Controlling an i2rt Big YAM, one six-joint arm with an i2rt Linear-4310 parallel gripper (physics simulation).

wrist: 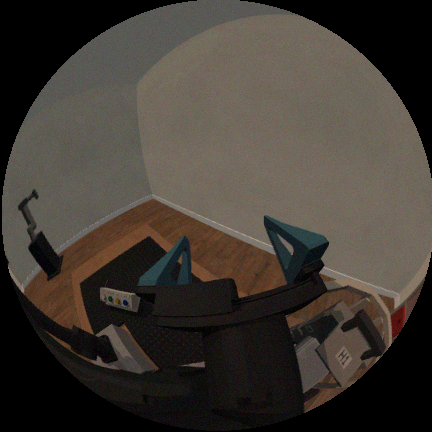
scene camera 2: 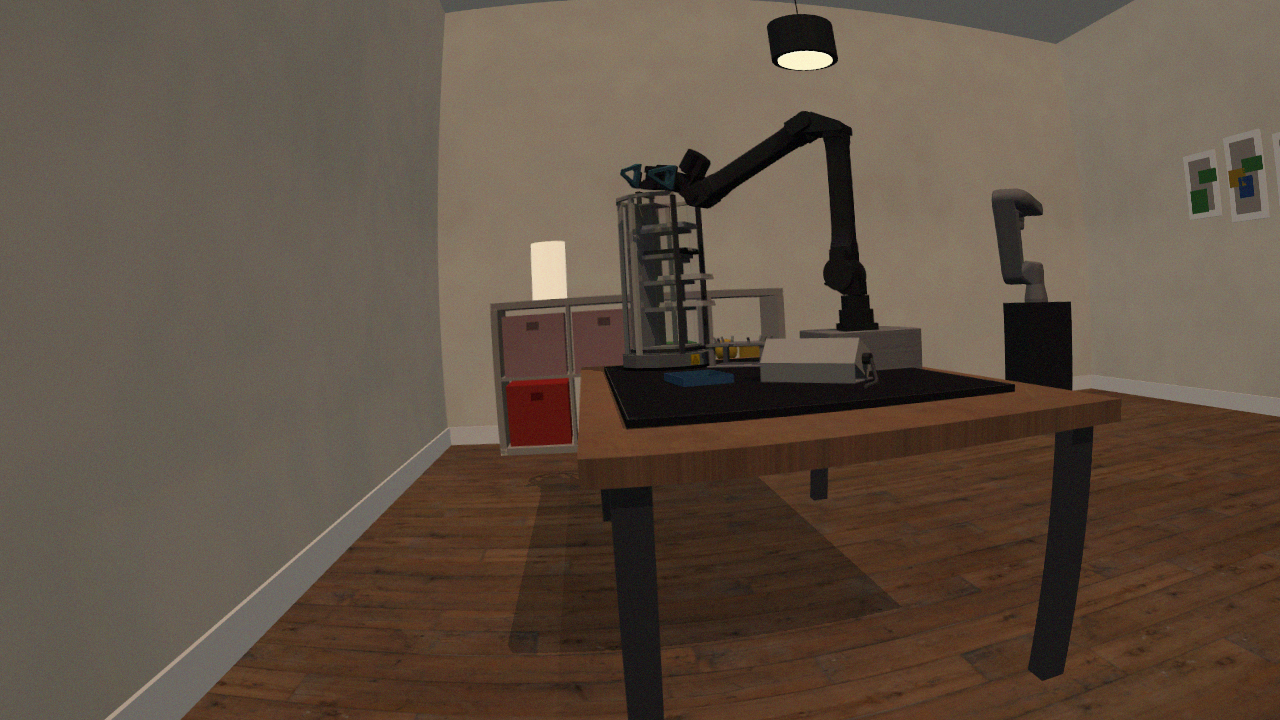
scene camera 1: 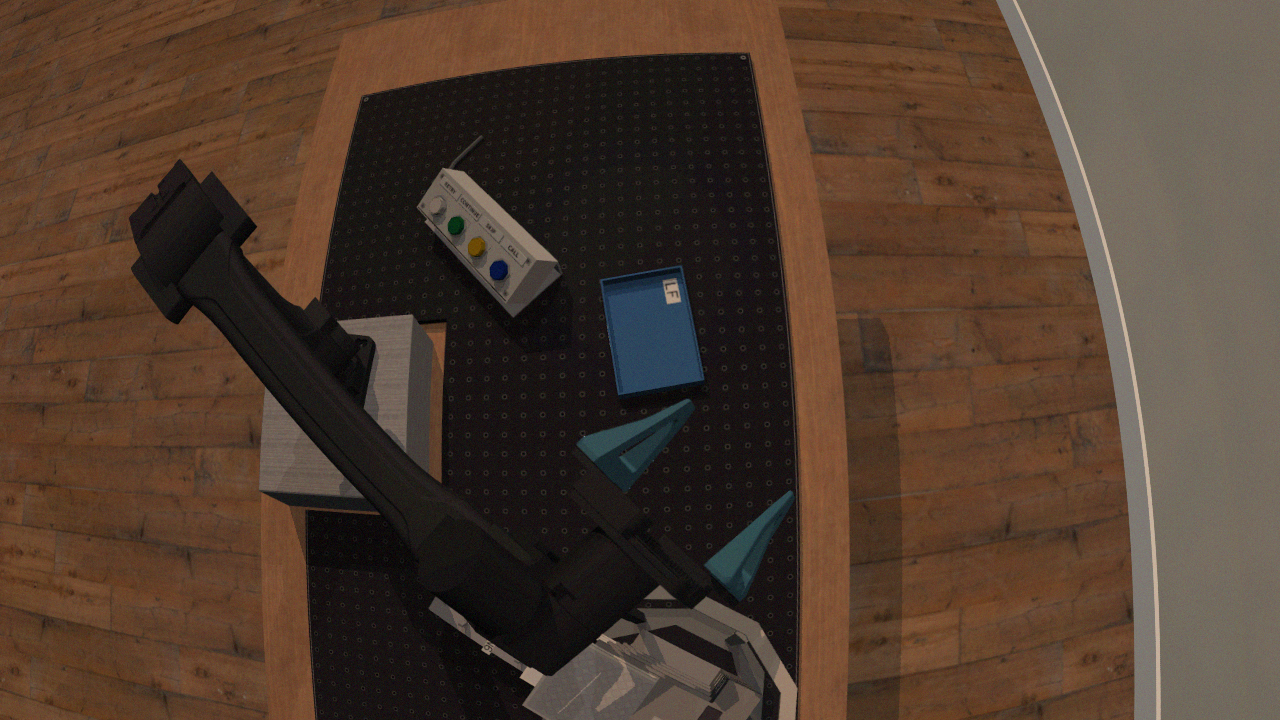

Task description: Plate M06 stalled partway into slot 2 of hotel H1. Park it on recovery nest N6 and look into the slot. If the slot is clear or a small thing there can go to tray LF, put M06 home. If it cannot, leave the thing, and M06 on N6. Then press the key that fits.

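Places are measured from the arm's base along level axes (x back, y up, z left), in metres.
Pixels of known places: gripper, fingertip midpoint: (wrist: 224,229) (scene camera 2: 634,172) (scene camera 1: 742,448); arm's base, origin of the base link: (wrist: 105,349) (scene camera 2: 857,329) (scene camera 1: 342,380).
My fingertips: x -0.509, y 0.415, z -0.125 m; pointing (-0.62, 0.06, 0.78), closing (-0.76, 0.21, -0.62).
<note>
For each thing: its top centre in the pictures, then the offset to it from my fingertips.
- blue tray LF, middle of its top: (scene camera 1: 650,328) (scene camera 2: 697,373) dx +0.126, dy -0.486, dz +0.261 m
- key box, middle of its top: (scene camera 1: 476,218) (scene camera 2: 815,337) (wrist: 112,293) dx +0.365, dy -0.419, dz +0.367 m
My gripper (scene camera 1: 741,447) (scene camera 2: 640,174) (wrist: 224,229) is open and empty, its teal fingers wide apart and level just above the top of hotel H1 (scene camera 1: 785,671) (scene camera 2: 662,360) (wrist: 350,340). Several shelves and plates show in the hotel in scene camera 2, some jutting out to the right. I cannot tell which is M06, nor see into slot 2. Nest N6 cannot be made out. The blue tray LF (scene camera 1: 653,340) (scene camera 2: 698,377) holds nothing that I can see. The key box (scene camera 1: 529,257) (scene camera 2: 810,360) (wrist: 119,299) has white, green, yellow and blue keys, labelled RETRY, CONTINUE, SKIP and CALL.
The arm stands on a grey block (scene camera 1: 393,402) (scene camera 2: 895,344) at the table's side and reaches over to the hotel. Small yellow things (scene camera 2: 738,350) show right of the hotel's base. A second arm on a black pedestal (scene camera 2: 1036,340) (wrist: 45,255) stands away from the table.
</note>
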